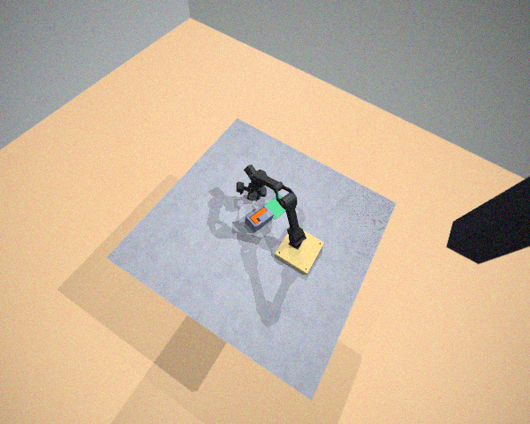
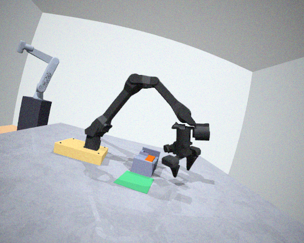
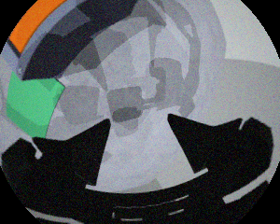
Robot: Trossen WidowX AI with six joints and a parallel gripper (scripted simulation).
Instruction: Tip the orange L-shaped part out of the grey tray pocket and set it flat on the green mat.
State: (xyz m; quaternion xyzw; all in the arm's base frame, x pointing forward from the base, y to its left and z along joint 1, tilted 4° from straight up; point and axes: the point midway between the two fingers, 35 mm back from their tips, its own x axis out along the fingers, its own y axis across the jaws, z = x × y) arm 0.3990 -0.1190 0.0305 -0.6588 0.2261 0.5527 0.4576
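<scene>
The orange L-shaped part lies 140 mm behind my gripper tip, 100 mm to the left of it and 10 mm above it. Round my gripper tip: green mat: 190 mm behind, 60 mm to the right, 60 mm below.
</scene>
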